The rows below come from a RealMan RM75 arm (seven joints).
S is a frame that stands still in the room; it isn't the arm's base.
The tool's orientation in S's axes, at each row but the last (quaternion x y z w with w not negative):
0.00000, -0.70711, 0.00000, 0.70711
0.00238, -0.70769, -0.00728, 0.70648
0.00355, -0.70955, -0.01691, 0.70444
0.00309, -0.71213, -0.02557, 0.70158
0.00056, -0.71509, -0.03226, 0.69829
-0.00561, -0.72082, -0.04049, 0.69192
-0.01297, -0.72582, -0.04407, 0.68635
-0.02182, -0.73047, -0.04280, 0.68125
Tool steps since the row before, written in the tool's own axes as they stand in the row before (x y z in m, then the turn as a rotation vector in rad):
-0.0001, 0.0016, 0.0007, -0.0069, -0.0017, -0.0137
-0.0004, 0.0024, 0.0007, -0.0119, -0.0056, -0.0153
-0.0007, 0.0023, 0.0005, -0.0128, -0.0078, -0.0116
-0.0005, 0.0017, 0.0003, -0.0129, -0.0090, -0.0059
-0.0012, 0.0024, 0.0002, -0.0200, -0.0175, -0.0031
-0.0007, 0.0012, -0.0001, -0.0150, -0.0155, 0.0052
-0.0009, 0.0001, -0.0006, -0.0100, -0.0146, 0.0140
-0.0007, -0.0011, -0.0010, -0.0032, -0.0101, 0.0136
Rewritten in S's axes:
-0.0007, 0.0016, -0.0001, 0.0137, -0.0017, -0.0069
-0.0007, 0.0024, -0.0004, 0.0153, -0.0055, -0.0119
-0.0005, 0.0023, -0.0006, 0.0115, -0.0076, -0.0129
-0.0002, 0.0017, -0.0004, 0.0058, -0.0087, -0.0132
-0.0001, 0.0025, -0.0011, 0.0028, -0.0167, -0.0207
0.0002, 0.0012, -0.0006, -0.0055, -0.0144, -0.0160
0.0007, 0.0001, -0.0009, -0.0145, -0.0130, -0.0114
0.0009, -0.0012, -0.0007, -0.0142, -0.0087, -0.0044

